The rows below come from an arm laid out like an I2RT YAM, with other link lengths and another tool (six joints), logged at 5 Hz.
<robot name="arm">
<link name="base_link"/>
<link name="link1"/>
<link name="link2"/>
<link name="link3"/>
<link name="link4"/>
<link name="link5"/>
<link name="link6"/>
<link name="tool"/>
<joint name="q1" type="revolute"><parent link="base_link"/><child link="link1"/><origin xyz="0 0 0.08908" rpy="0 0 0"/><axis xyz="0 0 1"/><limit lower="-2.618" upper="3.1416"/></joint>
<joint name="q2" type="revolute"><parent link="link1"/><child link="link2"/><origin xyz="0.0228 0.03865 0.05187" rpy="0 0 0"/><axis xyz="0 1 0"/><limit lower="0" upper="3.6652"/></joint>
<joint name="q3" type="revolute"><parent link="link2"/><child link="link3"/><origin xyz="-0.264 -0.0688 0" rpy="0 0 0"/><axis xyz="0 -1 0"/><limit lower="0" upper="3.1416"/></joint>
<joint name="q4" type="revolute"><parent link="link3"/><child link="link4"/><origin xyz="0.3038 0.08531 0.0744" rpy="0 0 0"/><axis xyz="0 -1 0"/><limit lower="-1.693" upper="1.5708"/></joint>
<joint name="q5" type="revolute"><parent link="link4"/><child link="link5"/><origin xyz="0.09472 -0.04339 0.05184" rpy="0 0 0"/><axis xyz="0 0 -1"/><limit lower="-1.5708" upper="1.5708"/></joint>
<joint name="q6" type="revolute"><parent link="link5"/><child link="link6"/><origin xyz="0.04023 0 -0.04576" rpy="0 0 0"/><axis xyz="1 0 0"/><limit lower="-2.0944" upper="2.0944"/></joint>
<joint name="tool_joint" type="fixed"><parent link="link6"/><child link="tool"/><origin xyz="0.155 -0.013 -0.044" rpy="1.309 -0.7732 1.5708"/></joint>
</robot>
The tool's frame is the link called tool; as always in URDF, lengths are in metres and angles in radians.
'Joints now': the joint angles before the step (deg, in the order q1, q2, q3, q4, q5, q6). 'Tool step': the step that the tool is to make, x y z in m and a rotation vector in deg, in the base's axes. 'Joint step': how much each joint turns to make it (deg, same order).
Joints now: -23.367 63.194 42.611 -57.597 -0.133 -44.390
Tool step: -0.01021 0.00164 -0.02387 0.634 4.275 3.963
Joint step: 0.096 3.085 -2.159 1.071 0.440 -3.998
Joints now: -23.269 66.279 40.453 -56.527 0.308 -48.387
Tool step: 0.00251 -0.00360 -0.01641 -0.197 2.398 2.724
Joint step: 0.308 4.301 -0.199 2.404 0.838 -2.529
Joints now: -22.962 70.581 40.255 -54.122 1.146 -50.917
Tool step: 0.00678 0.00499 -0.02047 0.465 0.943 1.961
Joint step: 1.569 3.924 -1.034 3.917 -0.109 -0.384
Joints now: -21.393 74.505 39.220 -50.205 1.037 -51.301
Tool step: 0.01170 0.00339 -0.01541 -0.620 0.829 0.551
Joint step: 2.231 4.892 0.669 3.617 0.990 1.612
